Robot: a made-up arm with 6 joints. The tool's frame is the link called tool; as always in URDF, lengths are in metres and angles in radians. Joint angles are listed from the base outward.
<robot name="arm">
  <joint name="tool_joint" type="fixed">
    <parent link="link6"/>
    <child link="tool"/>
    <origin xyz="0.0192 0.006 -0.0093" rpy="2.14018 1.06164 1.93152"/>
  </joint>
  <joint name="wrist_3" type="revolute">
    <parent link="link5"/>
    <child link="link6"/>
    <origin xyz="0.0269 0.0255 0.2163" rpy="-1.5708 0 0"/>
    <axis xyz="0 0 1"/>
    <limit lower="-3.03" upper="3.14"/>
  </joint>
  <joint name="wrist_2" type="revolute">
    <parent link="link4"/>
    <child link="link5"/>
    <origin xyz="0.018 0.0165 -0.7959" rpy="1.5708 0 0"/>
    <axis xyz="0 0 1"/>
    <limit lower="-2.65" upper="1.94"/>
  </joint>
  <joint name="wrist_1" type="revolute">
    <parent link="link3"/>
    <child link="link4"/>
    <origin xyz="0.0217 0.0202 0.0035" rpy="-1.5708 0 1.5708"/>
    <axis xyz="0 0 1"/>
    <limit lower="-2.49" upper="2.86"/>
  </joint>
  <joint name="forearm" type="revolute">
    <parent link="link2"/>
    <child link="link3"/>
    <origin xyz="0.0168 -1.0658 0.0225" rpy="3.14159 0 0"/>
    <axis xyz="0 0 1"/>
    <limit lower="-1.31" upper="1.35"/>
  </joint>
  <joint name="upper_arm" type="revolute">
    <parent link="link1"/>
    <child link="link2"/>
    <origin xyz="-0.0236 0.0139 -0.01" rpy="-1.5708 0 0"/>
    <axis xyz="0 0 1"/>
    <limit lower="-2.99" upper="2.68"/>
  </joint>
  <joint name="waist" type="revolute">
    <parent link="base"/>
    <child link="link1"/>
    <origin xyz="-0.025 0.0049 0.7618"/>
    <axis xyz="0 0 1"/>
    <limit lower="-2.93" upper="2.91"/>
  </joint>
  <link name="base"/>
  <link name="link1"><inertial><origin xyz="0.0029 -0.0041 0.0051"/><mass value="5.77"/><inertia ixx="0.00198" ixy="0" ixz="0" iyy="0.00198" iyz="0" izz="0.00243"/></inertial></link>
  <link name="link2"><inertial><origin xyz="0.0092 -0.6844 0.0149"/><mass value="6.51"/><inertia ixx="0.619" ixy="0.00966" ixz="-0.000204" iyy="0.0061" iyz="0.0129" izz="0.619"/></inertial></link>
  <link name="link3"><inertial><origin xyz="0.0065 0.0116 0.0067"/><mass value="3.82"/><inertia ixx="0.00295" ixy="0" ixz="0" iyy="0.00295" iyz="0" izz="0.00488"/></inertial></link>
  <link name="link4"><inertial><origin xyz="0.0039 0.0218 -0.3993"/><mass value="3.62"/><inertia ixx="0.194" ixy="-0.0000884" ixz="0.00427" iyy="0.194" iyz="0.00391" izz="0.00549"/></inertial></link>
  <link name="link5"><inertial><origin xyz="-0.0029 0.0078 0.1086"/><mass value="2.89"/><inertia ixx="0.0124" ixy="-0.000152" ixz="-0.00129" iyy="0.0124" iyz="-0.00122" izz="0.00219"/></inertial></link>
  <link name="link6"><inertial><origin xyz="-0.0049 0.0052 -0.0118"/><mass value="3.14"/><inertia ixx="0.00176" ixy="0" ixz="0" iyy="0.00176" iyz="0" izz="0.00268"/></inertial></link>
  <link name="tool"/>
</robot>
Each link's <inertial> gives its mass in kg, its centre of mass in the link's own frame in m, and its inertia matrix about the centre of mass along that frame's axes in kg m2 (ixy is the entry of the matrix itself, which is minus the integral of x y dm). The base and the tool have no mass. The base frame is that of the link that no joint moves.
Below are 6 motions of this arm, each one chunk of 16 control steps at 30 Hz.
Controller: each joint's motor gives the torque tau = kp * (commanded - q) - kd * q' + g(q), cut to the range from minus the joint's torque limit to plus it. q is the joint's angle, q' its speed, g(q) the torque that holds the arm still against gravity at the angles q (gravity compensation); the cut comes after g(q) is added. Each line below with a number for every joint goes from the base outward.
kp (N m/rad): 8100 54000 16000 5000 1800 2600
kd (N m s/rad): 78 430 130 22 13 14
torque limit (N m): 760 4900 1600 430 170 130
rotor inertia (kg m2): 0.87 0.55 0.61 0.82 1 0.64
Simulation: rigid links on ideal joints. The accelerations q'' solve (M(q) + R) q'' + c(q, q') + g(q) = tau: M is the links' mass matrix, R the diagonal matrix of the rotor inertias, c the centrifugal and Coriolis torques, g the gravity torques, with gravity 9.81 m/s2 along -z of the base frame. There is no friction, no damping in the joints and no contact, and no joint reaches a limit. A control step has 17 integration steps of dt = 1/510 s. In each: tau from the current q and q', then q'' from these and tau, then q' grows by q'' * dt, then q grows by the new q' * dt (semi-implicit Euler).
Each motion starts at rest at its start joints. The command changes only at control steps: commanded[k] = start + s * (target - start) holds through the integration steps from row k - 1 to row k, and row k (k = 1, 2, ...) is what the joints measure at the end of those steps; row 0 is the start. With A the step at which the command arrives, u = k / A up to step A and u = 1 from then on. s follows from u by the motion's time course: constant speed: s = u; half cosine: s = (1 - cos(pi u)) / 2; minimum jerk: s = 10 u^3 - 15 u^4 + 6 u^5; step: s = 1 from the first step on.
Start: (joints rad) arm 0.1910 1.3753 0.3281 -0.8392 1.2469 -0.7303
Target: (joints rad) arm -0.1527 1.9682 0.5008 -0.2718 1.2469 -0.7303
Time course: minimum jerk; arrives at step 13
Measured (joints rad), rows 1 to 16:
1: 0.1908 1.3775 0.3300 -0.8356 1.2469 -0.7303
2: 0.1893 1.3918 0.3396 -0.8149 1.2465 -0.7305
3: 0.1824 1.4276 0.3543 -0.7743 1.2459 -0.7305
4: 0.1646 1.4870 0.3702 -0.7179 1.2458 -0.7304
5: 0.1301 1.5646 0.3885 -0.6463 1.2467 -0.7303
6: 0.0758 1.6508 0.4106 -0.5651 1.2475 -0.7302
7: 0.0033 1.7374 0.4347 -0.4823 1.2472 -0.7302
8: -0.0784 1.8179 0.4565 -0.4065 1.2464 -0.7302
9: -0.1541 1.8865 0.4723 -0.3461 1.2463 -0.7301
10: -0.2058 1.9376 0.4816 -0.3050 1.2474 -0.7301
11: -0.2210 1.9672 0.4871 -0.2825 1.2486 -0.7301
12: -0.2010 1.9754 0.4922 -0.2744 1.2487 -0.7301
13: -0.1618 1.9697 0.4991 -0.2725 1.2474 -0.7303
14: -0.1243 1.9637 0.5065 -0.2689 1.2458 -0.7304
15: -0.1047 1.9639 0.5065 -0.2690 1.2453 -0.7304
16: -0.1093 1.9684 0.5009 -0.2728 1.2466 -0.7303

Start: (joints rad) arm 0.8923 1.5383 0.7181 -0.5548 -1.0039 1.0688
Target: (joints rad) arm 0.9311 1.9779 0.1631 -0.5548 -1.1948 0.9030
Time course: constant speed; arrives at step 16
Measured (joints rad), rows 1 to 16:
1: 0.8932 1.5541 0.6976 -0.5402 -1.0122 1.0552
2: 0.8953 1.5933 0.6507 -0.5501 -1.0306 1.0422
3: 0.8985 1.6377 0.5948 -0.5632 -1.0481 1.0355
4: 0.9021 1.6685 0.5551 -0.5618 -1.0586 1.0241
5: 0.9054 1.6854 0.5327 -0.5560 -1.0662 1.0127
6: 0.9086 1.7037 0.5097 -0.5496 -1.0767 1.0033
7: 0.9118 1.7328 0.4738 -0.5513 -1.0904 0.9926
8: 0.9147 1.7680 0.4297 -0.5570 -1.1043 0.9821
9: 0.9166 1.7991 0.3900 -0.5588 -1.1164 0.9722
10: 0.9176 1.8232 0.3591 -0.5563 -1.1272 0.9616
11: 0.9185 1.8461 0.3303 -0.5531 -1.1382 0.9511
12: 0.9204 1.8734 0.2961 -0.5533 -1.1501 0.9408
13: 0.9234 1.9040 0.2576 -0.5557 -1.1629 0.9305
14: 0.9270 1.9332 0.2205 -0.5568 -1.1754 0.9201
15: 0.9302 1.9594 0.1873 -0.5557 -1.1871 0.9098
16: 0.9329 1.9850 0.1550 -0.5543 -1.1983 0.8994

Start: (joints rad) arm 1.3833 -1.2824 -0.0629 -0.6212 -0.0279 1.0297
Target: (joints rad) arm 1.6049 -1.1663 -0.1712 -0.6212 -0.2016 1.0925
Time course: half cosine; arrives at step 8
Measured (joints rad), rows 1 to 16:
1: 1.3855 -1.2788 -0.0656 -0.6197 -0.0330 1.0327
2: 1.3972 -1.2653 -0.0770 -0.6186 -0.0530 1.0414
3: 1.4278 -1.2425 -0.0985 -0.6206 -0.0882 1.0530
4: 1.4810 -1.2172 -0.1232 -0.6222 -0.1274 1.0653
5: 1.5483 -1.1952 -0.1442 -0.6216 -0.1611 1.0775
6: 1.6102 -1.1776 -0.1608 -0.6212 -0.1869 1.0870
7: 1.6465 -1.1656 -0.1727 -0.6223 -0.2039 1.0925
8: 1.6478 -1.1623 -0.1765 -0.6234 -0.2082 1.0933
9: 1.6220 -1.1660 -0.1721 -0.6214 -0.2022 1.0922
10: 1.5905 -1.1686 -0.1679 -0.6191 -0.1975 1.0924
11: 1.5740 -1.1672 -0.1694 -0.6210 -0.2000 1.0926
12: 1.5802 -1.1654 -0.1724 -0.6226 -0.2035 1.0923
13: 1.6009 -1.1658 -0.1720 -0.6215 -0.2030 1.0925
14: 1.6202 -1.1668 -0.1705 -0.6204 -0.2007 1.0926
15: 1.6259 -1.1666 -0.1709 -0.6208 -0.2007 1.0925
16: 1.6172 -1.1659 -0.1719 -0.6215 -0.2021 1.0925

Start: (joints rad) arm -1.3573 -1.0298 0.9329 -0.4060 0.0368 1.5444
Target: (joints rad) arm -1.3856 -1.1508 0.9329 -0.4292 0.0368 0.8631
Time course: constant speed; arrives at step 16
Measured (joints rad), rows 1 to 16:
1: -1.3575 -1.0356 0.9286 -0.4108 0.0369 1.4895
2: -1.3585 -1.0450 0.9311 -0.4111 0.0373 1.4354
3: -1.3605 -1.0558 0.9351 -0.4090 0.0369 1.4069
4: -1.3635 -1.0645 0.9364 -0.4113 0.0363 1.3598
5: -1.3670 -1.0705 0.9345 -0.4133 0.0363 1.3137
6: -1.3701 -1.0760 0.9321 -0.4161 0.0370 1.2758
7: -1.3723 -1.0832 0.9316 -0.4178 0.0373 1.2315
8: -1.3736 -1.0919 0.9330 -0.4182 0.0370 1.1879
9: -1.3743 -1.1007 0.9345 -0.4191 0.0365 1.1469
10: -1.3749 -1.1084 0.9345 -0.4205 0.0365 1.1037
11: -1.3759 -1.1150 0.9335 -0.4226 0.0368 1.0608
12: -1.3774 -1.1219 0.9326 -0.4245 0.0370 1.0187
13: -1.3794 -1.1295 0.9327 -0.4258 0.0369 0.9759
14: -1.3818 -1.1377 0.9335 -0.4268 0.0367 0.9333
15: -1.3843 -1.1457 0.9340 -0.4281 0.0367 0.8908
16: -1.3868 -1.1531 0.9338 -0.4296 0.0368 0.8482

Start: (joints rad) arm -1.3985 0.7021 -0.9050 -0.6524 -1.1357 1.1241
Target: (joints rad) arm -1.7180 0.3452 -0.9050 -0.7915 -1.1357 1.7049
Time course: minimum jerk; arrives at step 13
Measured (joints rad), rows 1 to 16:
1: -1.3992 0.7004 -0.9049 -0.6532 -1.1358 1.1271
2: -1.4042 0.6900 -0.9043 -0.6579 -1.1360 1.1454
3: -1.4200 0.6667 -0.9039 -0.6674 -1.1361 1.1854
4: -1.4513 0.6315 -0.9038 -0.6814 -1.1360 1.2440
5: -1.4969 0.5869 -0.9037 -0.6989 -1.1357 1.3180
6: -1.5494 0.5362 -0.9038 -0.7183 -1.1356 1.4016
7: -1.5993 0.4842 -0.9044 -0.7385 -1.1355 1.4860
8: -1.6411 0.4359 -0.9050 -0.7573 -1.1354 1.5637
9: -1.6747 0.3956 -0.9053 -0.7727 -1.1353 1.6278
10: -1.7006 0.3666 -0.9055 -0.7835 -1.1353 1.6734
11: -1.7166 0.3500 -0.9058 -0.7896 -1.1353 1.6987
12: -1.7215 0.3444 -0.9057 -0.7916 -1.1354 1.7064
13: -1.7190 0.3451 -0.9051 -0.7914 -1.1356 1.7047
14: -1.7163 0.3455 -0.9046 -0.7915 -1.1359 1.7043
15: -1.7169 0.3450 -0.9049 -0.7915 -1.1358 1.7054
16: -1.7186 0.3452 -0.9052 -0.7915 -1.1356 1.7048

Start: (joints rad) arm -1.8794 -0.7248 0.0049 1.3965 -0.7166 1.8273
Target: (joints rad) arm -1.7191 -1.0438 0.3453 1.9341 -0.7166 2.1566
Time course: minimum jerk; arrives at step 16
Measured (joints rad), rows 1 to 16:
1: -1.8792 -0.7253 0.0053 1.3983 -0.7167 1.8282
2: -1.8776 -0.7290 0.0089 1.4087 -0.7169 1.8341
3: -1.8731 -0.7398 0.0201 1.4310 -0.7174 1.8475
4: -1.8642 -0.7595 0.0415 1.4649 -0.7175 1.8681
5: -1.8510 -0.7870 0.0714 1.5105 -0.7172 1.8958
6: -1.8348 -0.8198 0.1069 1.5652 -0.7169 1.9294
7: -1.8167 -0.8560 0.1458 1.6260 -0.7168 1.9667
8: -1.7979 -0.8942 0.1867 1.6892 -0.7169 2.0056
9: -1.7788 -0.9323 0.2274 1.7507 -0.7168 2.0437
10: -1.7603 -0.9676 0.2652 1.8068 -0.7164 2.0785
11: -1.7432 -0.9978 0.2972 1.8543 -0.7161 2.1081
12: -1.7287 -1.0209 0.3218 1.8909 -0.7160 2.1310
13: -1.7182 -1.0365 0.3382 1.9156 -0.7161 2.1464
14: -1.7123 -1.0445 0.3467 1.9289 -0.7161 2.1546
15: -1.7114 -1.0464 0.3485 1.9332 -0.7162 2.1570
16: -1.7144 -1.0445 0.3463 1.9334 -0.7164 2.1565

